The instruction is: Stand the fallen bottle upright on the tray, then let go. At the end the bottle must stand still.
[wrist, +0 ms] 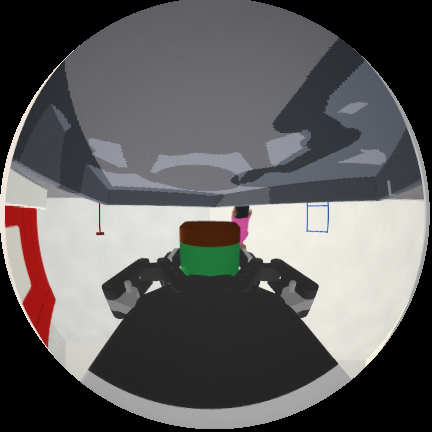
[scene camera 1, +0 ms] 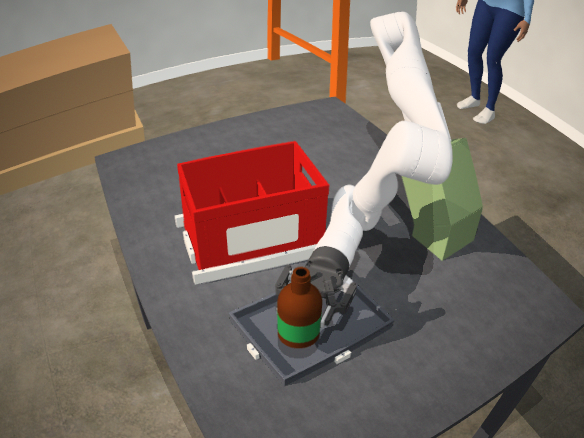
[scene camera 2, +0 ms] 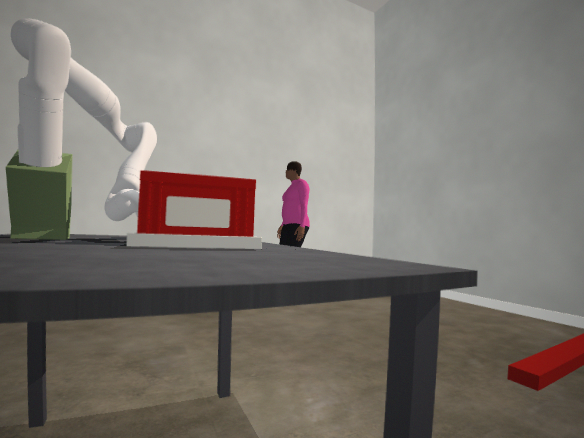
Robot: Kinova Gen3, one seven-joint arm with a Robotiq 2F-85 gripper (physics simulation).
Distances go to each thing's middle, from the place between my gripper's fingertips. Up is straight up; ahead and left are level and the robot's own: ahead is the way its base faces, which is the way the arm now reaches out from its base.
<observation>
My hand is 8 cm above the grey tray (wrist: 194,110), 6 cm past it and 3 cm to the left of it. Also, from my hand: brown bottle (scene camera 1: 299,306) (4 cm above); then red crate (scene camera 1: 242,205) (31 cm to the right, 11 cm behind).
</observation>
